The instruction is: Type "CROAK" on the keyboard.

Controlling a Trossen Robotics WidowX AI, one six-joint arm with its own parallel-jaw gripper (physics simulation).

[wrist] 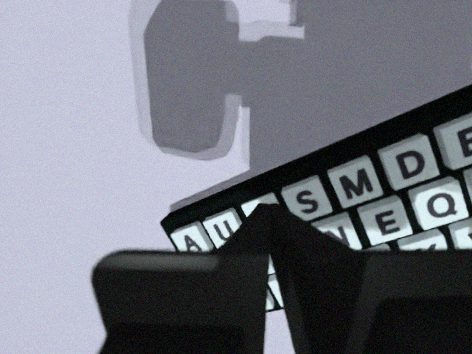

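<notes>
There is a black keyboard in the picture, and my gripper shows there too.
</notes>
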